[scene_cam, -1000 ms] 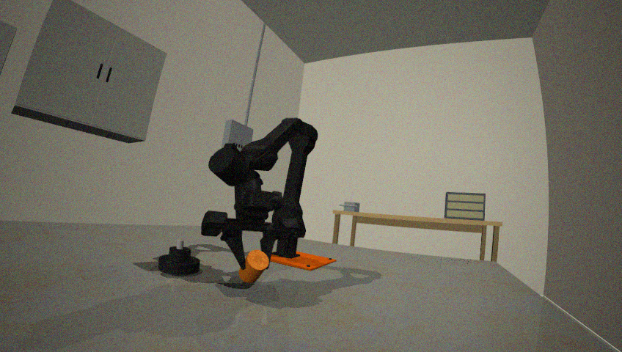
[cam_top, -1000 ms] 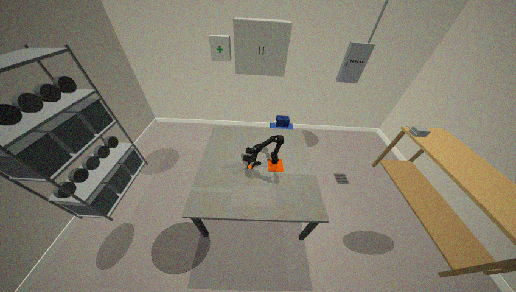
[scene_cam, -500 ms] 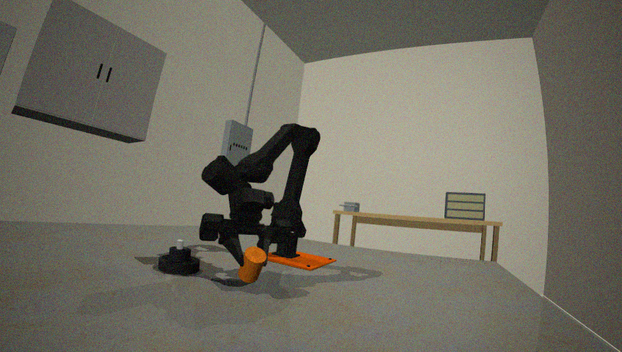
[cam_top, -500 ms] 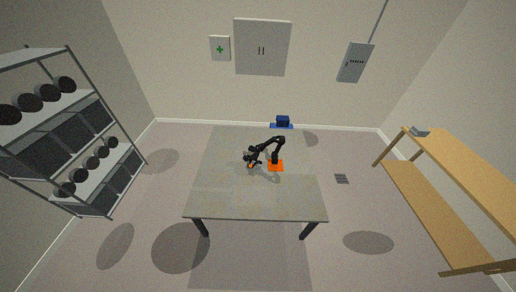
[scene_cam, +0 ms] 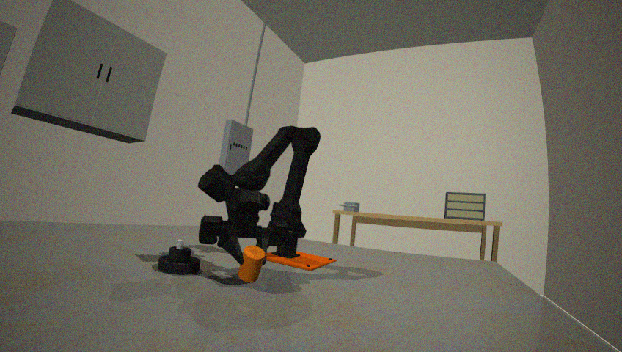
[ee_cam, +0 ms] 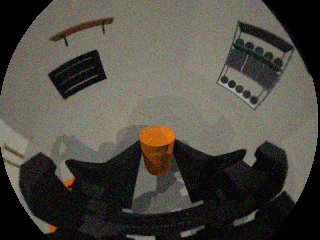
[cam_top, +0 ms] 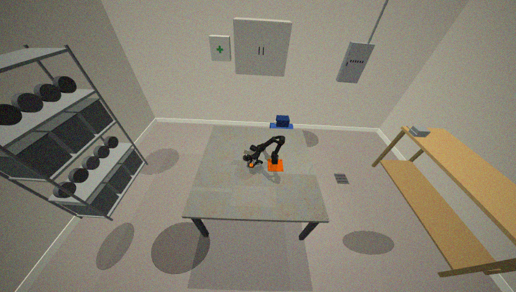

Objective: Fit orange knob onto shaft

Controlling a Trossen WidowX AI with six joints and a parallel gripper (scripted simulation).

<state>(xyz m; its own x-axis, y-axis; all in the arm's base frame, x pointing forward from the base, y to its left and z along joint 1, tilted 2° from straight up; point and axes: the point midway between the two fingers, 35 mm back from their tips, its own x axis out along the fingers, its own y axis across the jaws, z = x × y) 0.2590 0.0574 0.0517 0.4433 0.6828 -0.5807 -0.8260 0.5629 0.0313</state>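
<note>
Now: the orange knob 1 cm above my gripper tip. Round my gripper tip: round pedestal 5 cm ahead, 15 cm to the right, 1 cm below.
</note>
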